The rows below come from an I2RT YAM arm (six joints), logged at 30 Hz.
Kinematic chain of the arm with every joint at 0, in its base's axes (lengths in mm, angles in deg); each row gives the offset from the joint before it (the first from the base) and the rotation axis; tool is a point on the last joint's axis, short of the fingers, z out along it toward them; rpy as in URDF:
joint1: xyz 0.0 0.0 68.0 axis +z
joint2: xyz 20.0 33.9 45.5 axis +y
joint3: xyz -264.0 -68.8 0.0 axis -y
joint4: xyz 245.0 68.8 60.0 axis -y
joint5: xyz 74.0 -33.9 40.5 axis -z
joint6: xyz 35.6 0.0 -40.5 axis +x
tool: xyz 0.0 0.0 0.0 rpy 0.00 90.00 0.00
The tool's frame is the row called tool.
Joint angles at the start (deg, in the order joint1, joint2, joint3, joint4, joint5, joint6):
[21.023, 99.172, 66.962, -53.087, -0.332, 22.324]
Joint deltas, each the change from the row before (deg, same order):
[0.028, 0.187, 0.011, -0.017, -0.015, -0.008]
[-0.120, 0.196, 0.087, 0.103, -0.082, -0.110]
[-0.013, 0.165, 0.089, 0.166, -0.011, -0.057]
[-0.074, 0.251, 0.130, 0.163, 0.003, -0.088]
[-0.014, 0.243, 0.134, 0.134, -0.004, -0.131]
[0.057, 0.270, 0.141, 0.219, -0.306, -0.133]
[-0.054, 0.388, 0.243, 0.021, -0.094, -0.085]
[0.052, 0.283, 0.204, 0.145, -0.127, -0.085]
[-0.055, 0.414, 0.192, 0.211, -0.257, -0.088]
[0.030, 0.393, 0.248, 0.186, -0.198, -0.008]
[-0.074, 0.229, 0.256, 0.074, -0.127, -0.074]
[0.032, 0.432, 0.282, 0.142, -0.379, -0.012]
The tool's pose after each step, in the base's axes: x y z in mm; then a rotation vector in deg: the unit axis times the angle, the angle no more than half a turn. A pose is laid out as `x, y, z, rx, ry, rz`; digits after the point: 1 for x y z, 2 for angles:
289.8, 111.8, 184.2, 1.92, 175.90, 3.05
290.7, 111.5, 183.6, 1.93, 175.93, 3.16
291.4, 111.7, 183.1, 1.86, 175.85, 3.22
292.6, 111.7, 182.4, 1.84, 175.81, 3.23
293.5, 112.0, 181.8, 1.66, 175.78, 3.24
294.5, 112.9, 181.0, 1.35, 175.80, 3.72
295.8, 113.1, 180.1, 1.30, 175.95, 3.78
296.9, 113.9, 179.5, 1.08, 175.93, 4.00
298.3, 114.3, 178.2, 1.01, 176.02, 4.36
299.8, 115.2, 177.3, 0.94, 176.05, 4.66
301.1, 115.3, 177.2, 0.93, 175.99, 4.89
302.5, 116.3, 176.1, 0.84, 176.12, 5.44

